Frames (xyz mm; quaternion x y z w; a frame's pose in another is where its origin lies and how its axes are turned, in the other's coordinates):
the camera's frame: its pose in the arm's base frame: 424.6 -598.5 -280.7 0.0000 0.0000 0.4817 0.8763
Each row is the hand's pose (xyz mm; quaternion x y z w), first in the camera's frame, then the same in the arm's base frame.
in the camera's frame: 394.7 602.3 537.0 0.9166 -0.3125 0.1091 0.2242
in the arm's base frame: 127.6 57.5 256.3 0.9538 0.1677 0.2036 0.1439
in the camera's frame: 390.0 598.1 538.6 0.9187 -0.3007 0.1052 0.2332
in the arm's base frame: 128.6 51.3 257.9 0.9500 0.1791 0.2045 0.1537
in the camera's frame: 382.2 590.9 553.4 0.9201 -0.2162 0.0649 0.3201
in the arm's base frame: 130.5 40.8 272.7 0.9105 0.2538 0.2111 0.2492
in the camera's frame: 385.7 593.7 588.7 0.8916 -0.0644 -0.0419 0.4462
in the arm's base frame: 130.0 45.3 308.0 0.8124 0.3731 0.1782 0.4112
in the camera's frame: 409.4 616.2 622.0 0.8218 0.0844 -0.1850 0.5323
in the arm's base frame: 123.8 77.4 341.3 0.6795 0.4698 0.0943 0.5556
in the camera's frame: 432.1 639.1 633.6 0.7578 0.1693 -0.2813 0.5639
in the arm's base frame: 116.6 108.8 352.9 0.5825 0.5134 0.0251 0.6297
